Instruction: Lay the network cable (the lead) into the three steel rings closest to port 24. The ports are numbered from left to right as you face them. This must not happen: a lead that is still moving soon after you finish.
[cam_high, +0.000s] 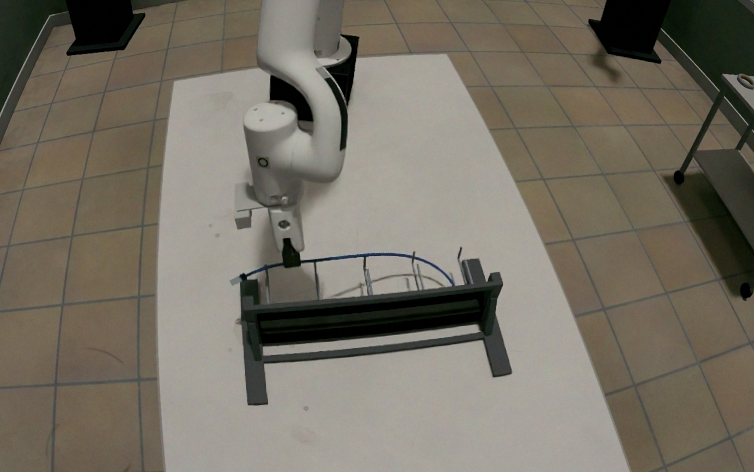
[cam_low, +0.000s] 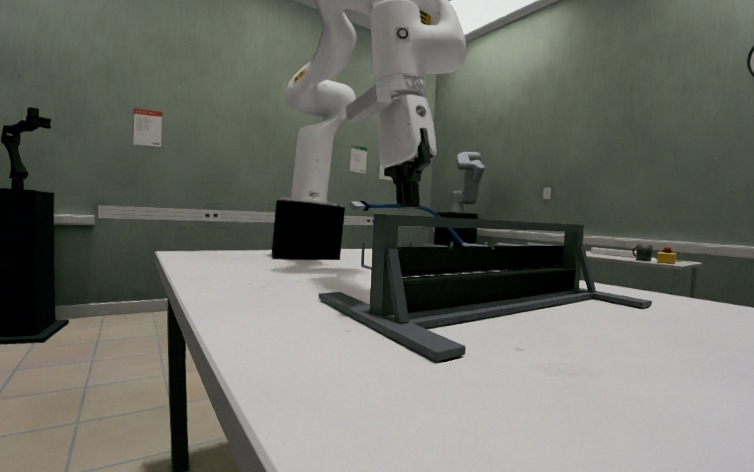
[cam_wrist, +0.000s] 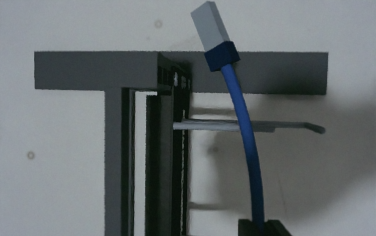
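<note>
Now: hand 40 mm short of the grey plug, 100 mm to the left of it and 20 mm above it. The rest, counted from my hand: dark grey patch-panel rack (50 mm ahead, 160 mm to the left, 110 mm below).
</note>
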